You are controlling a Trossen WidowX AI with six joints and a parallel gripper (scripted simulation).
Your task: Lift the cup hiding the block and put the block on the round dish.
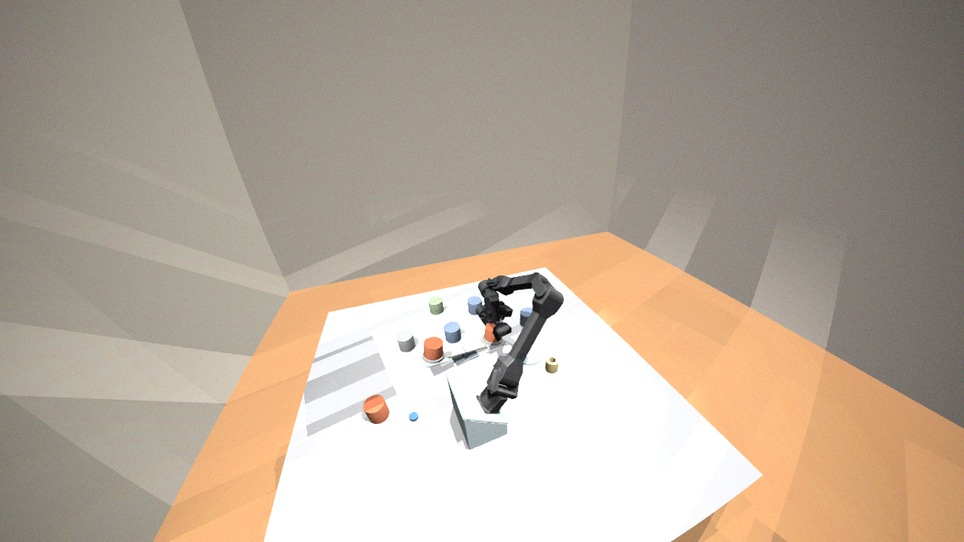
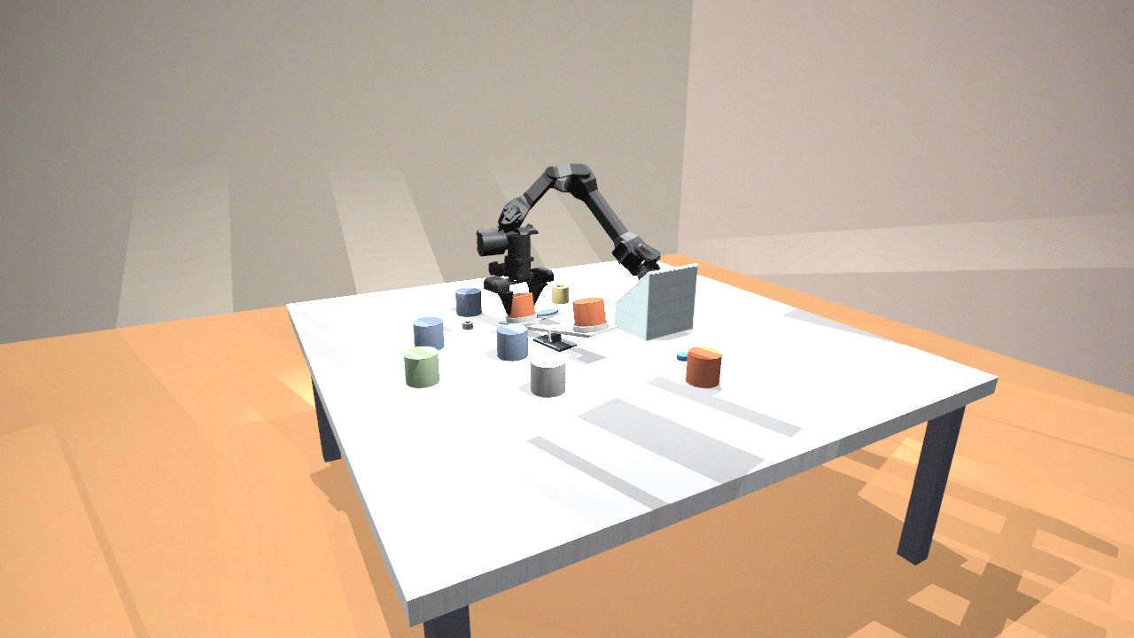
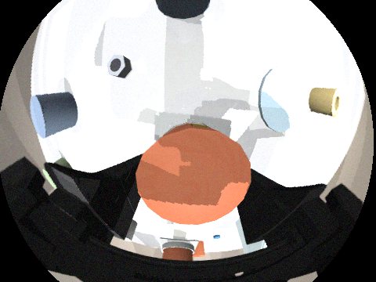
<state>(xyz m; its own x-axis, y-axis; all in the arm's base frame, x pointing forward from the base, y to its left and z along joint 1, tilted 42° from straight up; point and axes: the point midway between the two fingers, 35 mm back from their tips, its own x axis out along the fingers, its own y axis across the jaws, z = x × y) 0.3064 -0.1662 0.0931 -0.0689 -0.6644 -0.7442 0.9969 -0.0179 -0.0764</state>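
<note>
The pale blue round dish is 130 mm behind my gripper tip, 90 mm to the right of it and 40 mm below it. The rest, counted from my gripper tip: balance: 140 mm to the left, 10 mm below; then grey block: 10 mm below; then dark ring: 110 mm ahead, 90 mm to the right, 40 mm below.
</note>
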